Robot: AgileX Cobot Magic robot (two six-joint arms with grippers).
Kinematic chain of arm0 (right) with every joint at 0, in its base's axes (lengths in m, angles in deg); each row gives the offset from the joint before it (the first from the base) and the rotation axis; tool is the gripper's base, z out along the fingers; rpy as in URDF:
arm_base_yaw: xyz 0 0 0.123 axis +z
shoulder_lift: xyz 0 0 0 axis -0.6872 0.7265 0
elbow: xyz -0.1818 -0.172 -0.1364 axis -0.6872 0.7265 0
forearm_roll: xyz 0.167 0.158 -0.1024 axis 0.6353 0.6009 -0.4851
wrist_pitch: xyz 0 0 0 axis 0.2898 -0.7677 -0.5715
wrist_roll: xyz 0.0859 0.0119 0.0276 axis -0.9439 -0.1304 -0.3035
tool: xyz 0 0 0 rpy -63.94 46.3 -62.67
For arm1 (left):
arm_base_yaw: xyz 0 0 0.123 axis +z
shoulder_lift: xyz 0 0 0 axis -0.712 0.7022 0
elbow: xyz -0.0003 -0.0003 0.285 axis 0.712 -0.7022 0
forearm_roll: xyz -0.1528 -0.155 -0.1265 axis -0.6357 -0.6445 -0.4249
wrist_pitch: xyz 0 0 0 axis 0.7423 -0.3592 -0.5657
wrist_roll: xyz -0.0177 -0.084 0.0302 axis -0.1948 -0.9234 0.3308
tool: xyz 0 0 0 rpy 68.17 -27.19 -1.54
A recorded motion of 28 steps. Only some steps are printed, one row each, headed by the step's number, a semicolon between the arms.
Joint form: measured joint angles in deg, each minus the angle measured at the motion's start. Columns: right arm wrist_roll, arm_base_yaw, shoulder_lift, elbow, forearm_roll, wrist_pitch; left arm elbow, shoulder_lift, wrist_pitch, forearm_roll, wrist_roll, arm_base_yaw.
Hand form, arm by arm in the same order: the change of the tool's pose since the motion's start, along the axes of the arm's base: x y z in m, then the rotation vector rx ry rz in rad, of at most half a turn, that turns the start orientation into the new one. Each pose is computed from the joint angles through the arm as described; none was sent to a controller.
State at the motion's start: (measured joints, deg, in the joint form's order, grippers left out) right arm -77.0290 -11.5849 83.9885 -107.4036 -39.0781 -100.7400; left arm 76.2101 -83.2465 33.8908 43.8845 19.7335 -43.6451
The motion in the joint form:
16: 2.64 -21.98 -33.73 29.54 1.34 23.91; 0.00 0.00 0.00 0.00 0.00 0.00
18: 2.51 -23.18 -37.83 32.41 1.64 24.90; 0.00 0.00 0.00 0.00 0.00 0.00
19: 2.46 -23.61 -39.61 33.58 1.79 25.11; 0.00 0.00 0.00 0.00 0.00 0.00
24: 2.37 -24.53 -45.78 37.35 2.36 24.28; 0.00 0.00 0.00 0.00 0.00 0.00
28: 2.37 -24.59 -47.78 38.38 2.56 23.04; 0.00 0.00 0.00 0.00 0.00 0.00
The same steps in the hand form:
16: -0.0563 -0.0670 -0.0745 0.1602 -0.4674 -0.3685; 0.0000 0.0000 0.0000 0.0000 0.0000 0.0000
18: -0.0621 -0.0693 -0.0850 0.1751 -0.5037 -0.3916; 0.0000 0.0000 0.0000 0.0000 0.0000 0.0000
19: -0.0644 -0.0701 -0.0895 0.1812 -0.5169 -0.3998; 0.0000 0.0000 0.0000 0.0000 0.0000 0.0000
24: -0.0714 -0.0716 -0.1066 0.1972 -0.5408 -0.4168; 0.0000 0.0000 0.0000 0.0000 0.0000 0.0000
28: -0.0737 -0.0717 -0.1126 0.1990 -0.5352 -0.4172; 0.0000 0.0000 0.0000 0.0000 0.0000 0.0000

